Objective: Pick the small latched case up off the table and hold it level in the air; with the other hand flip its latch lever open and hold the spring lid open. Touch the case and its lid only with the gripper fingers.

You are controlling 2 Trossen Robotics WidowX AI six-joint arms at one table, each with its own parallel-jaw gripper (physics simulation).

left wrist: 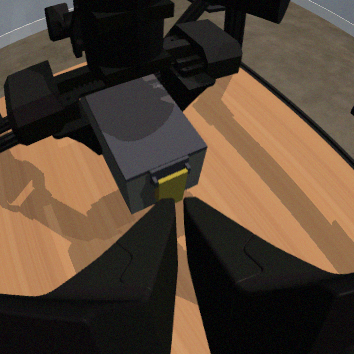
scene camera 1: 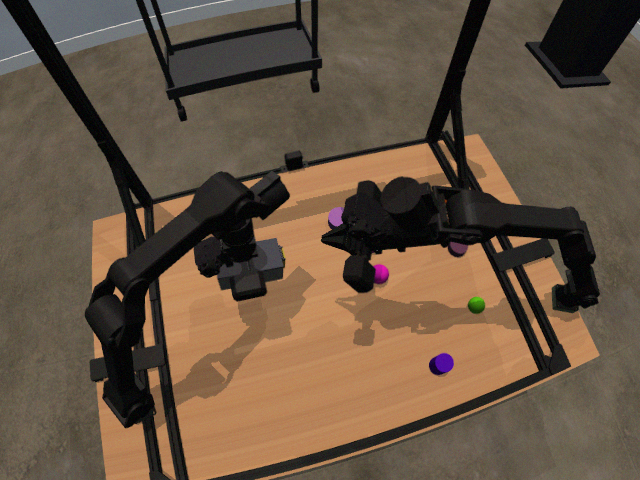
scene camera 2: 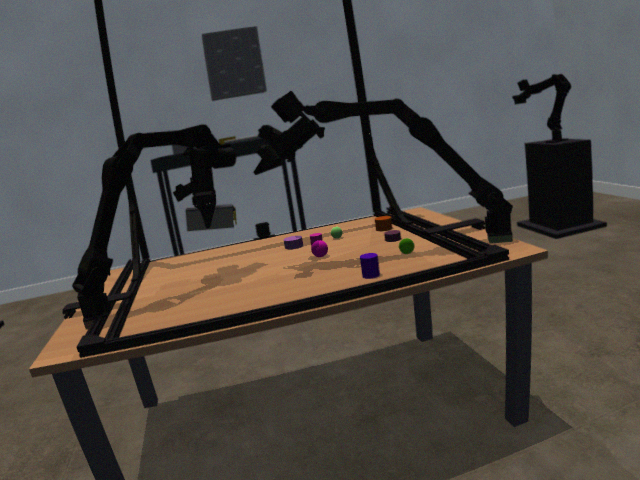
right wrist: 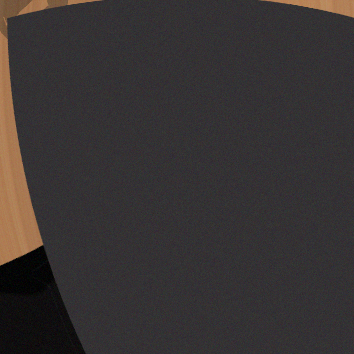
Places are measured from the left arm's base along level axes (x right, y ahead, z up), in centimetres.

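Where they show: left gripper, fingertip midpoint: (left wrist: 178,210) (scene camera 1: 322,239) (scene camera 2: 254,173); right gripper, fingertip midpoint: (scene camera 1: 246,270) (scene camera 2: 208,226); left arm's base at its link origin: (scene camera 1: 566,297) (scene camera 2: 499,232); right arm's base at its link origin: (scene camera 1: 139,405) (scene camera 2: 96,314).
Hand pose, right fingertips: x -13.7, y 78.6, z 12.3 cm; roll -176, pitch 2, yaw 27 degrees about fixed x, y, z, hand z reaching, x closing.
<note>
Each offset is from my right fingertips to the top centre of the thing.
The small grey case @[dx +0.7, dy -1.1, dz +6.1 cm] (scene camera 1: 271,259) (scene camera 2: 223,217) (left wrist: 145,125) (right wrist: 180,175) is up in the air above the table's left part, looking about level, its lid down. Its yellow latch lever @[dx +3.6, dy -6.9, dz +3.8 cm] (scene camera 1: 282,253) (scene camera 2: 234,215) (left wrist: 171,189) hangs flat on the end face that points to the right in scene camera 1. My right gripper (scene camera 1: 232,269) (scene camera 2: 208,223) comes from above and is shut on the case across its sides. My left gripper (scene camera 1: 324,238) (scene camera 2: 256,172) (left wrist: 178,210) is shut and empty. Its tips point at the latch end, with a gap between tips and case in scene camera 1.
On the table are a purple disc @[dx +23.4, dy -15.8, dz -11.4 cm] (scene camera 1: 336,218) (scene camera 2: 293,242), a magenta ball @[dx +10.1, dy -28.0, dz -9.4 cm] (scene camera 1: 381,273) (scene camera 2: 319,248), a magenta cylinder @[dx +18.2, dy -25.0, dz -9.6 cm] (scene camera 2: 315,238), two green balls, a violet cylinder @[dx -8.7, dy -45.3, dz -9.1 cm] (scene camera 1: 442,363) (scene camera 2: 369,265), a mauve disc @[dx +22.5, dy -47.5, dz -11.9 cm] (scene camera 2: 392,236) and an orange cylinder @[dx +36.3, dy -43.2, dz -10.4 cm] (scene camera 2: 383,223). Black frame rails edge the table.
</note>
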